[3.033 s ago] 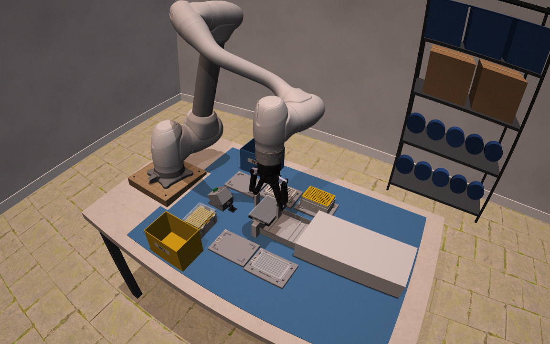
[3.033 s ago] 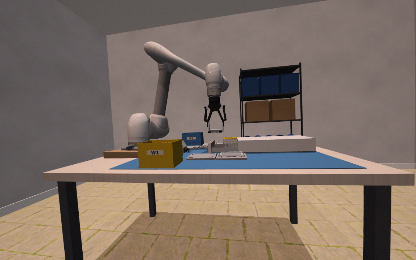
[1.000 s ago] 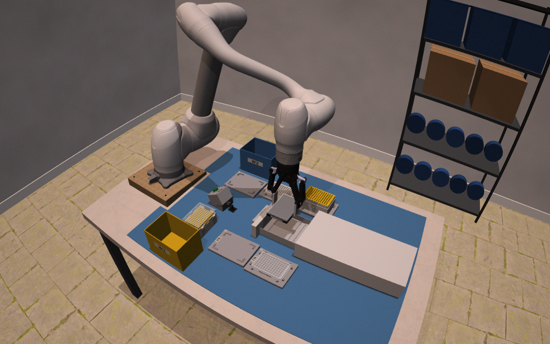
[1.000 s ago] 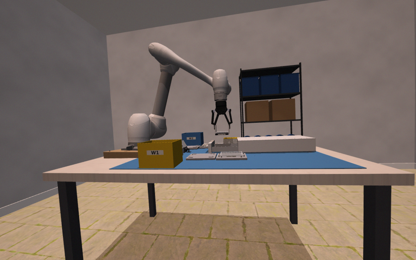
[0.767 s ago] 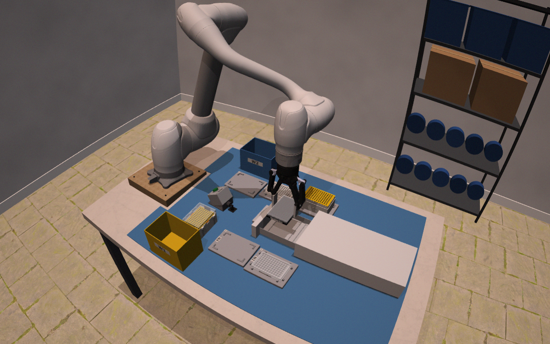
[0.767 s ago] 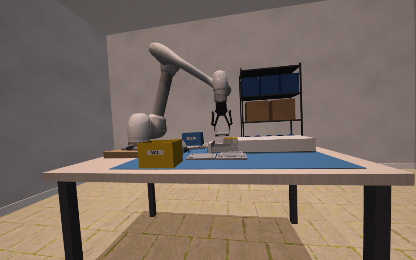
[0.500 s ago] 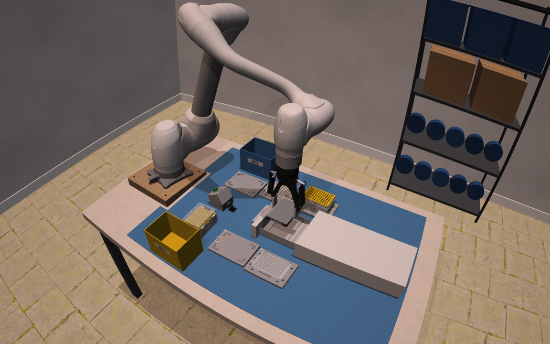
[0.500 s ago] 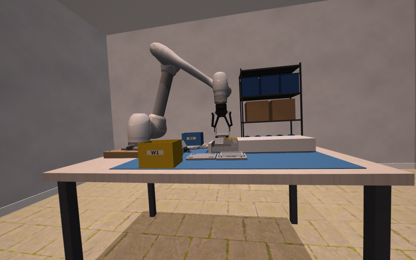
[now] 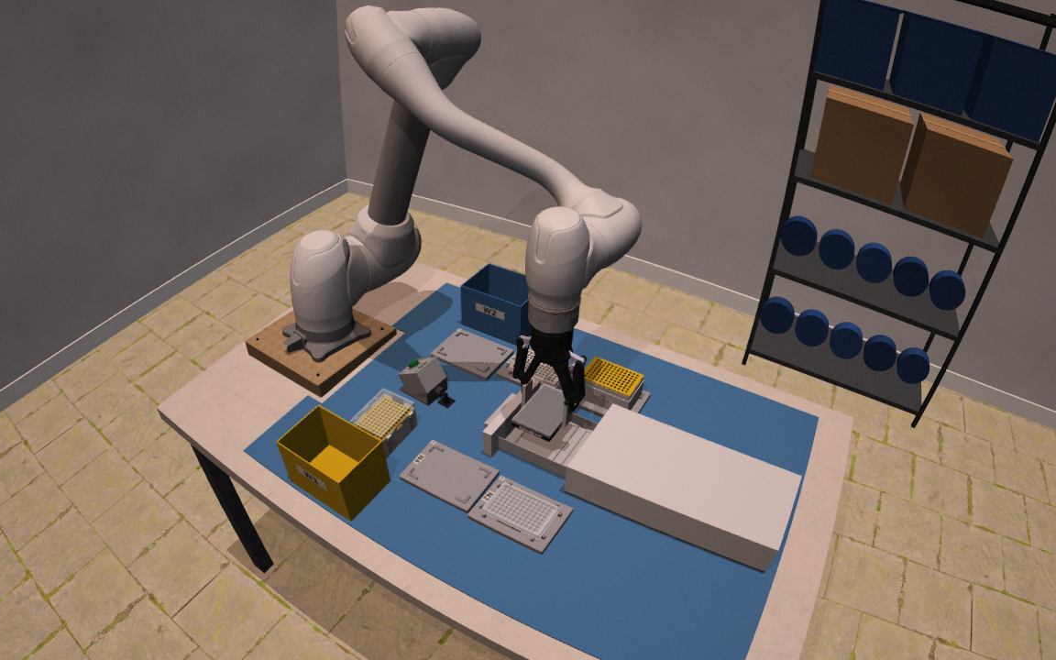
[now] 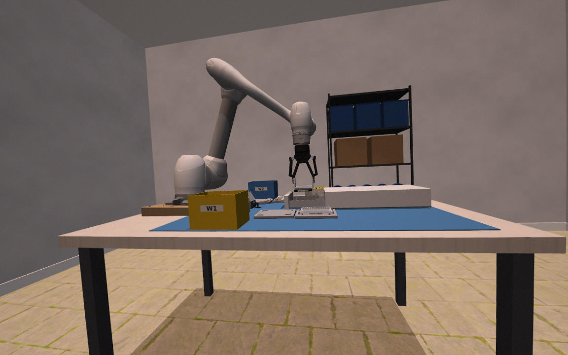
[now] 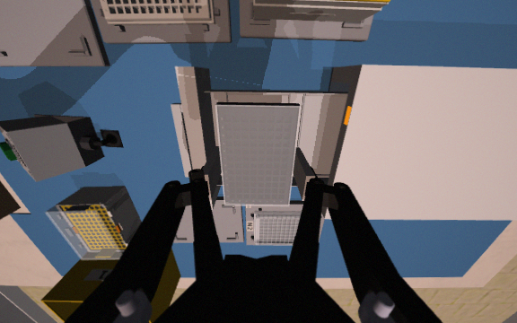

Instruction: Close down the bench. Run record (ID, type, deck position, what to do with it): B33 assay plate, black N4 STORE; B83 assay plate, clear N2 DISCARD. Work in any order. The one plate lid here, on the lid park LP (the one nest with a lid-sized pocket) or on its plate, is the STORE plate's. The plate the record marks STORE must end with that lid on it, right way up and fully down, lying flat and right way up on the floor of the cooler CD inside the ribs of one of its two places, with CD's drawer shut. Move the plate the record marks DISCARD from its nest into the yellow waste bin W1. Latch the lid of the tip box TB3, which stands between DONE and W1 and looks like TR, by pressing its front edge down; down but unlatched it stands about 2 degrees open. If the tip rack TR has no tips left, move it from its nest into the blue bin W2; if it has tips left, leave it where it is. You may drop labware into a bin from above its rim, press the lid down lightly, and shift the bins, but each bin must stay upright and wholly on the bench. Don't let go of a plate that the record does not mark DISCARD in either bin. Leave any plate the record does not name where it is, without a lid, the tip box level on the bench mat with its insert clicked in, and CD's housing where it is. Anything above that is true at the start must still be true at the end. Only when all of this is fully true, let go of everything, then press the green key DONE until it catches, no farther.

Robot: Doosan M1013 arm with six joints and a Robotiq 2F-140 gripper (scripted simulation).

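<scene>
The cooler drawer lies 40 mm ahead of my hand, 10 mm to the left of it and 90 mm below it. Also, from my hand: cooler CD: 170 mm ahead, 30 mm to the left, 80 mm below; clear plate lid: 10 mm below; black plate: 20 mm below.
</scene>
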